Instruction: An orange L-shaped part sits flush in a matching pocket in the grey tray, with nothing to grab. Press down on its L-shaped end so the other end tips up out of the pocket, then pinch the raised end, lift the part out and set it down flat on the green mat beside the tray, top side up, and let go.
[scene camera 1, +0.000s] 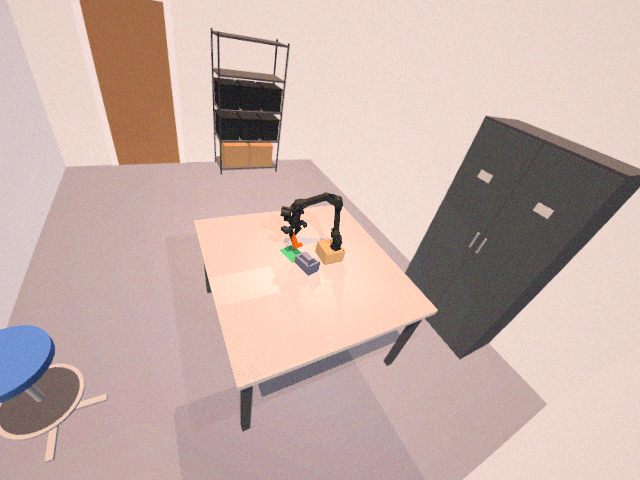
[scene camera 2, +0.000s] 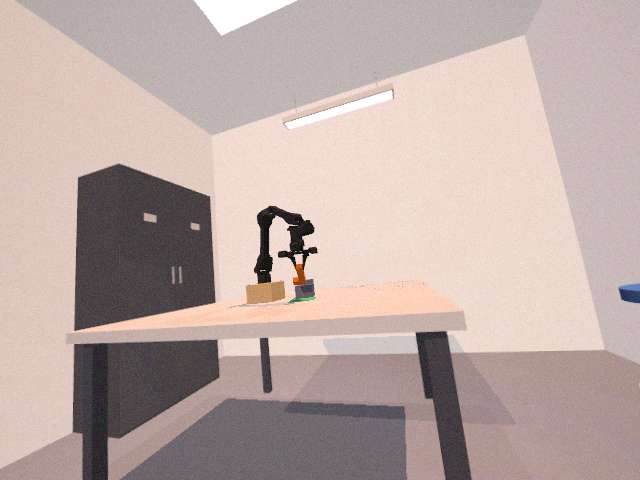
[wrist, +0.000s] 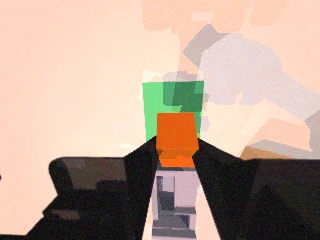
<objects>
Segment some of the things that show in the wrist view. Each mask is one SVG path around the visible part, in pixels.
The gripper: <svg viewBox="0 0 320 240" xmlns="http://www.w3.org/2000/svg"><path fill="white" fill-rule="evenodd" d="M197 137L199 149L192 155L192 160L220 240L320 240L320 159L253 158L243 160ZM156 136L123 157L62 156L53 159L49 163L48 171L57 196L44 207L41 212L43 217L26 235L0 234L0 240L142 240L159 159L156 150Z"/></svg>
An orange L-shaped part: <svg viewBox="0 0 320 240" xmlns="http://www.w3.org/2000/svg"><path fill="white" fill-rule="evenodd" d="M194 112L157 113L156 150L162 167L195 167L192 155L199 149Z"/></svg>
</objects>
